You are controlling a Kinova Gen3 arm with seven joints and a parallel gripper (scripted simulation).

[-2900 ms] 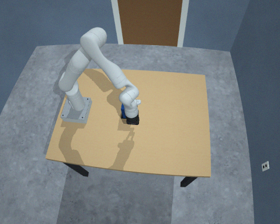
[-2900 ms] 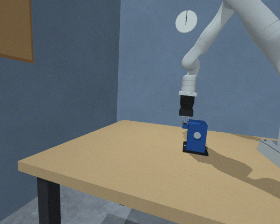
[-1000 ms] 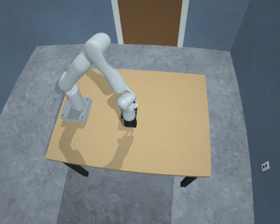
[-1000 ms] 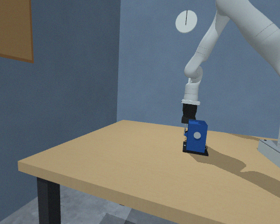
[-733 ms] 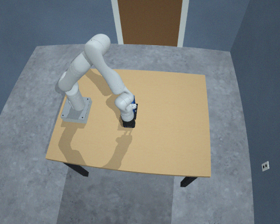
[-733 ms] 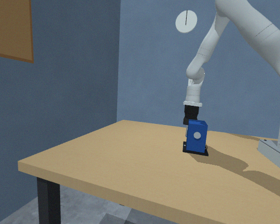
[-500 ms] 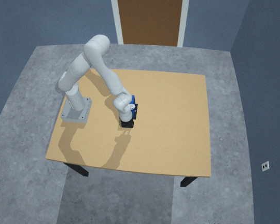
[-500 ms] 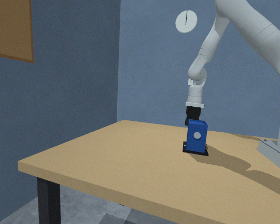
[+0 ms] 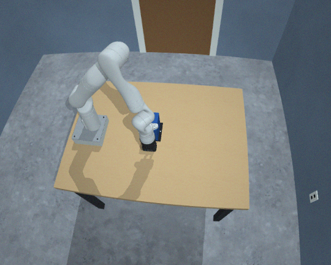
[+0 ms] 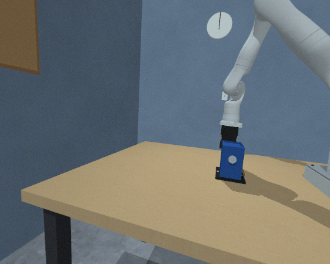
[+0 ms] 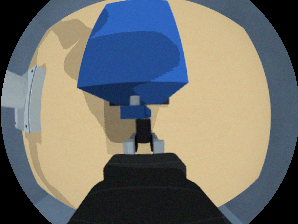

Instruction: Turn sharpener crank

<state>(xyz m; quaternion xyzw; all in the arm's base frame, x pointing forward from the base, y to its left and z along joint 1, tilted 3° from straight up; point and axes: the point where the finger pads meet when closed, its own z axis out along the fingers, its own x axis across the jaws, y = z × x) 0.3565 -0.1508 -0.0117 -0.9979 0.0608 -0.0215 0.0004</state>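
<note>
The dark crank handle lies 20 mm to the left of my hand.
</note>
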